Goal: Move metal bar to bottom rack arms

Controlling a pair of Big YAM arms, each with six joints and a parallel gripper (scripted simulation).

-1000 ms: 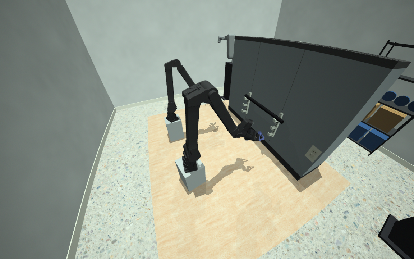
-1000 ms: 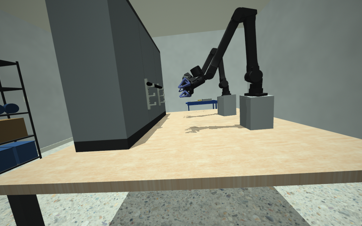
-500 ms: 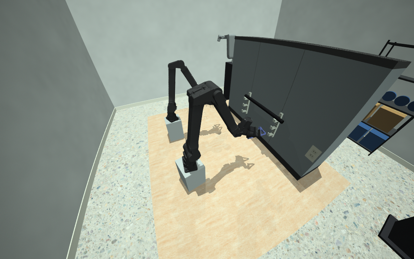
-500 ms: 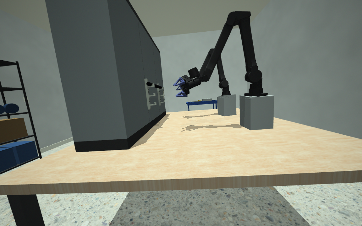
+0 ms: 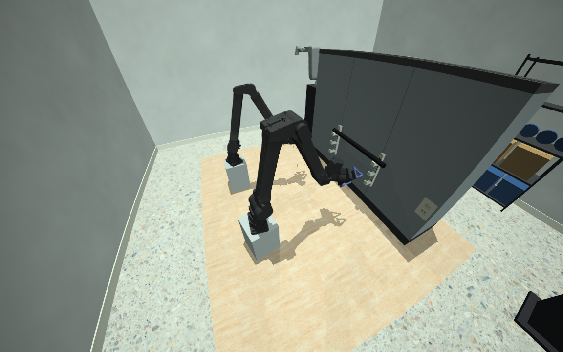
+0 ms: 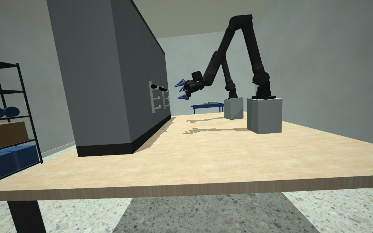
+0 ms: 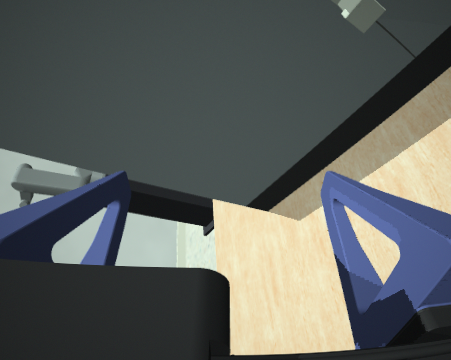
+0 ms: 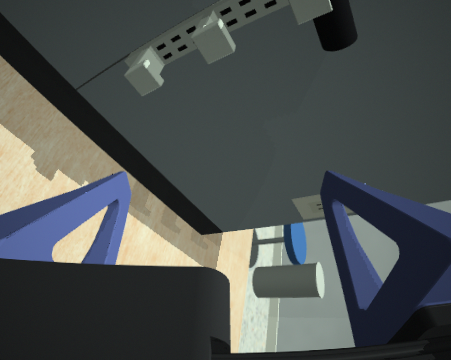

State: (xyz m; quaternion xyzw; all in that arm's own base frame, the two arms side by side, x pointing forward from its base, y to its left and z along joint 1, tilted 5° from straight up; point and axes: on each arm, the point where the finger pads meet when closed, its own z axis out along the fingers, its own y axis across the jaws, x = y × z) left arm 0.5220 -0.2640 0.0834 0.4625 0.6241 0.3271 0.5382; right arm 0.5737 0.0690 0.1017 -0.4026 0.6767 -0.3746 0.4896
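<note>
My left gripper is now 300 mm to the left of the metal bar, 180 mm short of it and 60 mm below it. Also, from my left hand: grey wall panel (360 mm ahead, 290 mm to the right, 140 mm above).
Now: the metal bar 210 mm to the left of my right hand, 180 mm ahead of it and 60 mm above it. Round my right hand: grey wall panel: 360 mm ahead, 220 mm to the left, 140 mm above.
</note>
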